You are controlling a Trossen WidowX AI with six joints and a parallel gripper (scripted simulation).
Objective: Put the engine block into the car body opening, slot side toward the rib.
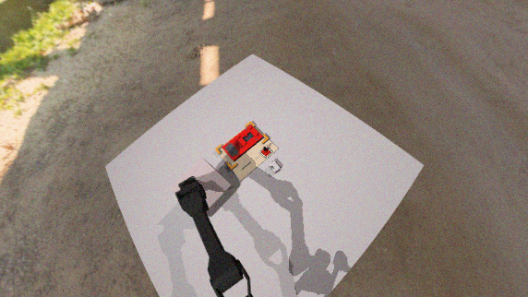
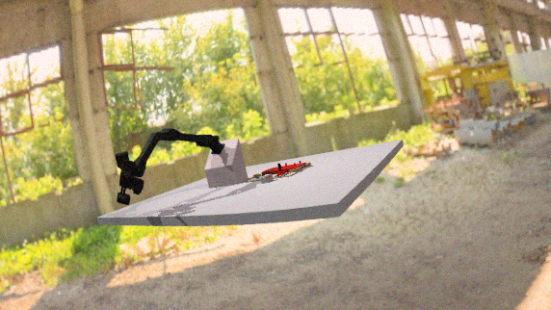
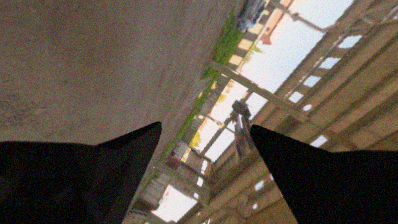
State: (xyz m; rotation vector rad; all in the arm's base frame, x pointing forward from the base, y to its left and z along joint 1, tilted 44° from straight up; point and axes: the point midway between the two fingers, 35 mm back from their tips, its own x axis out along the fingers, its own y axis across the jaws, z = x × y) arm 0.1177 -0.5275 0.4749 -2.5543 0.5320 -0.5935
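Now: the grey engine block 64 cm to the left of my gripper tip, 19 cm ahead of it and 12 cm below it. From my gripper tip the other things lie so: beige board (83 cm to the left, 15 cm ahead, 13 cm below).
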